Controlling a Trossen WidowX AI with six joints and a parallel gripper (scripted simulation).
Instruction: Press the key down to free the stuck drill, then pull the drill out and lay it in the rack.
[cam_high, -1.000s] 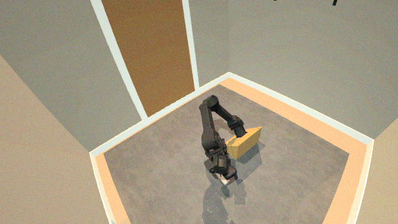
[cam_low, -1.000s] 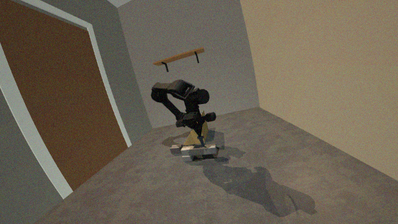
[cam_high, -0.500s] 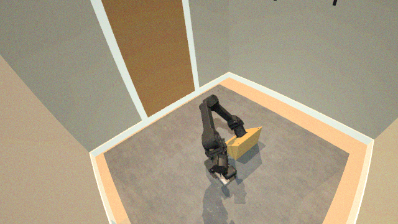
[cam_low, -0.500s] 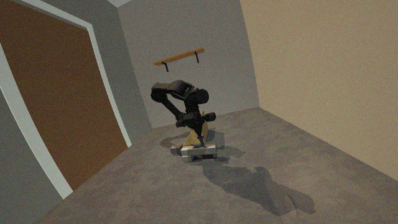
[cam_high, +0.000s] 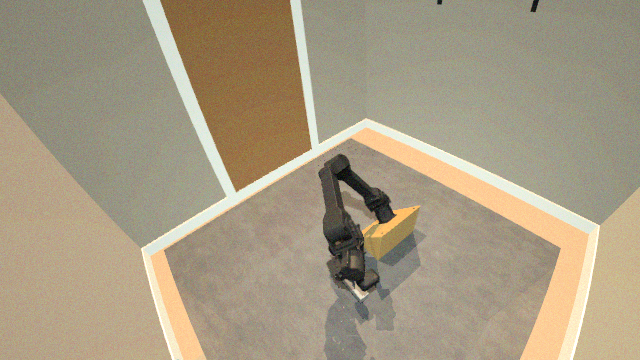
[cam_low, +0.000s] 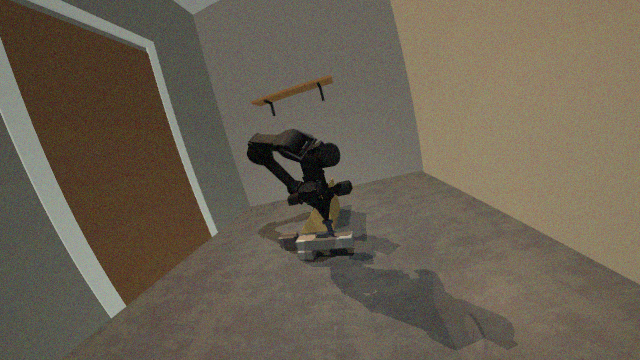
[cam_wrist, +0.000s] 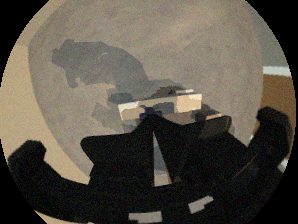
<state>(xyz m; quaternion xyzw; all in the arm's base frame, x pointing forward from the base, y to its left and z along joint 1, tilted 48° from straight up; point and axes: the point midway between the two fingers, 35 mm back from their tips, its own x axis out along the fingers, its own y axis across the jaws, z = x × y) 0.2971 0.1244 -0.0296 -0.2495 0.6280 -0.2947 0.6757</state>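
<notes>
My gripper tip is now 8 cm above the drill, 5 cm to the left of it and 1 cm past it. The rest, counted from my gripper tip: blue piece (3 cm below); then fixture (8 cm below, 3 cm to the right, 1 cm behind).
</notes>
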